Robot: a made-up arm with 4 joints.
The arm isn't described. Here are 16 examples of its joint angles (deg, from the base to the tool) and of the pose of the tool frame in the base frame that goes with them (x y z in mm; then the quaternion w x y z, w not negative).
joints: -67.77 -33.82 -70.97 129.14
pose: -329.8 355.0 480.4 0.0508 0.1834 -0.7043 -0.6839
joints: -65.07 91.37 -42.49 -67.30
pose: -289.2 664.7 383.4 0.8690 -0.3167 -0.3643 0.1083
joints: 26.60 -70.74 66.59 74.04
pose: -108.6 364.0 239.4 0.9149 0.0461 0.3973 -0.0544
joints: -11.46 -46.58 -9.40 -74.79
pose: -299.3 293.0 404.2 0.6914 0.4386 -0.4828 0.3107
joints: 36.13 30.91 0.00 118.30
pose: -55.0 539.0 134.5 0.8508 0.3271 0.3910 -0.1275
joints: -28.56 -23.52 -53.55 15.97
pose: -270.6 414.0 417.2 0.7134 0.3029 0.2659 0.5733
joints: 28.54 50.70 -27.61 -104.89
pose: -195.5 613.1 112.6 0.1048 -0.1947 -0.9746 0.0356
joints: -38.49 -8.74 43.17 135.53
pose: -357.4 484.8 329.3 0.1858 0.2320 0.8964 -0.3289
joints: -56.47 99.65 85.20 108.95
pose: -263.0 493.8 247.5 0.1958 0.4114 -0.1843 -0.8709
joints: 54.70 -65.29 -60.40 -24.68
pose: -120.7 291.3 323.7 0.3727 0.0863 -0.1834 0.9055
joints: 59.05 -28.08 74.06 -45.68
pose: -155.4 484.9 222.6 0.4991 -0.0392 -0.8123 -0.2992
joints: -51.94 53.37 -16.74 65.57
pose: -260.7 551.3 325.3 0.7504 0.0292 0.5774 -0.3204
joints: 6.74 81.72 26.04 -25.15
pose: -97.0 626.7 276.9 0.4840 -0.2198 -0.5317 -0.6594
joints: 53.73 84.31 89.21 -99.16
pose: 53.2 564.2 398.3 0.1110 0.4441 0.1721 0.8723
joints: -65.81 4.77 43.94 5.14
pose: -215.0 497.2 484.4 0.8659 -0.1651 0.3463 -0.3209
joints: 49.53 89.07 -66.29 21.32
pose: -5.5 597.0 279.5 0.8090 -0.0177 -0.5728 -0.1308
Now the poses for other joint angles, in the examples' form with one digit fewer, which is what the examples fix.
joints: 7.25 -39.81 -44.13 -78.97
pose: -258 263 320 0.454 0.547 -0.519 0.475
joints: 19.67 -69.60 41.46 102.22
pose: -158 359 206 0.736 -0.085 0.669 0.063
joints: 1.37 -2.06 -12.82 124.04
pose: -273 475 175 0.626 -0.009 0.780 0.020
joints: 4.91 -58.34 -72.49 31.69
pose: -215 347 324 0.394 0.050 0.228 0.889
